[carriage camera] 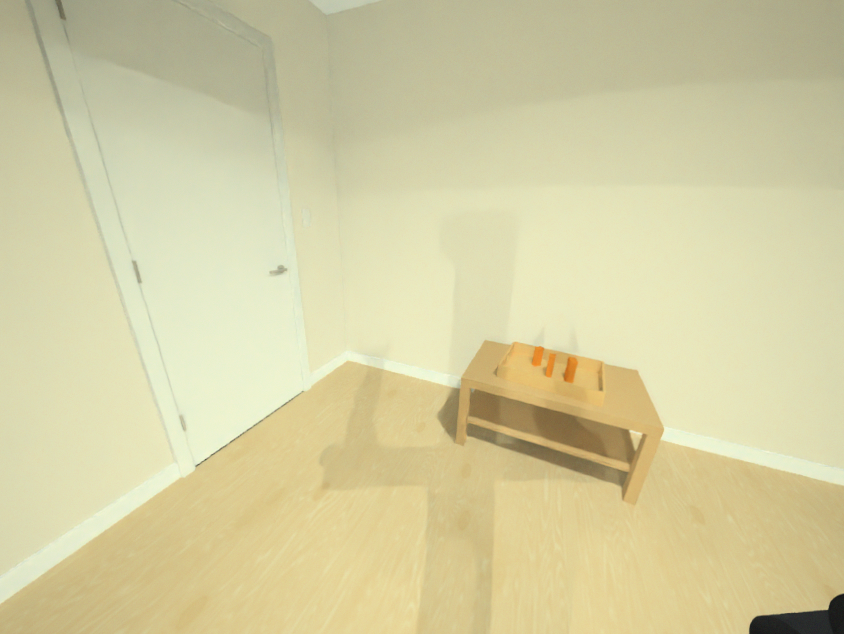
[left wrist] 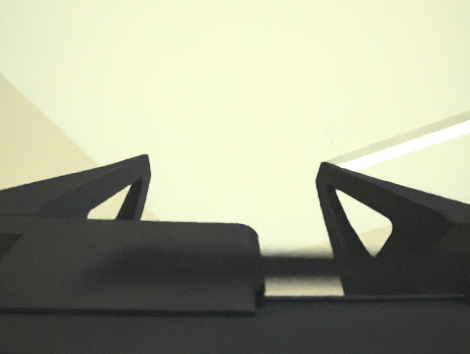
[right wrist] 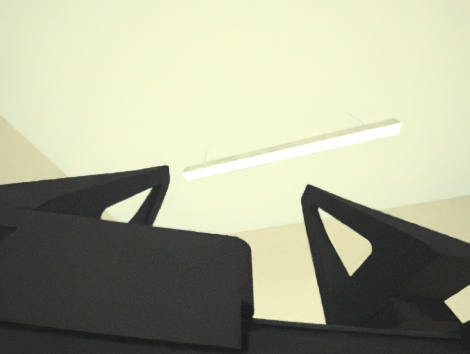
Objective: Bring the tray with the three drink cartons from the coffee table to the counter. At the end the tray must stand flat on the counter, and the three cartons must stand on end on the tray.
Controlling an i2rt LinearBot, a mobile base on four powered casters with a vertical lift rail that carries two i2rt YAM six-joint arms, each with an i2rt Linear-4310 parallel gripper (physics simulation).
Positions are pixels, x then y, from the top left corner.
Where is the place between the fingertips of my left gripper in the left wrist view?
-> At 235,167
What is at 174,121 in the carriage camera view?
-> A white door.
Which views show my right gripper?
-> The right wrist view only.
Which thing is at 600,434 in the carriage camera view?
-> A wooden coffee table.
